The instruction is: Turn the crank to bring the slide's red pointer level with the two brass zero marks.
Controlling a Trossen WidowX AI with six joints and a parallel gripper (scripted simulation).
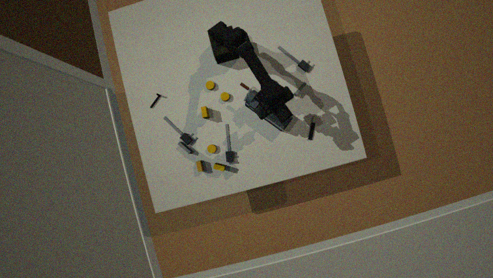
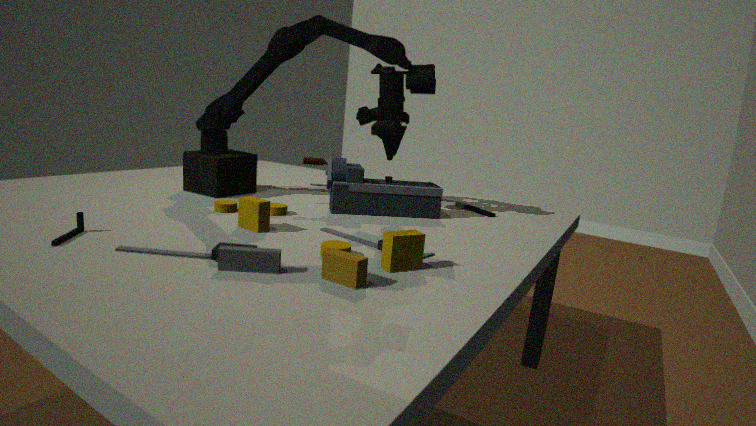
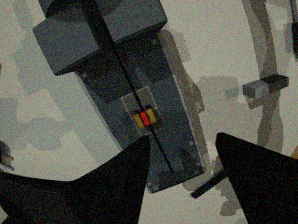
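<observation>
The slide lies 10 mm ahead of my gripper tip, 20 mm to the right of it and 50 mm below it. From my gripper tip the other things lie so: black l-shaped key 350 mm behind, 590 mm to the right, 120 mm below; then black bar 180 mm ahead, 180 mm to the left, 130 mm below; then brown crank handle 160 mm behind, 100 mm to the right, 20 mm below.
</observation>
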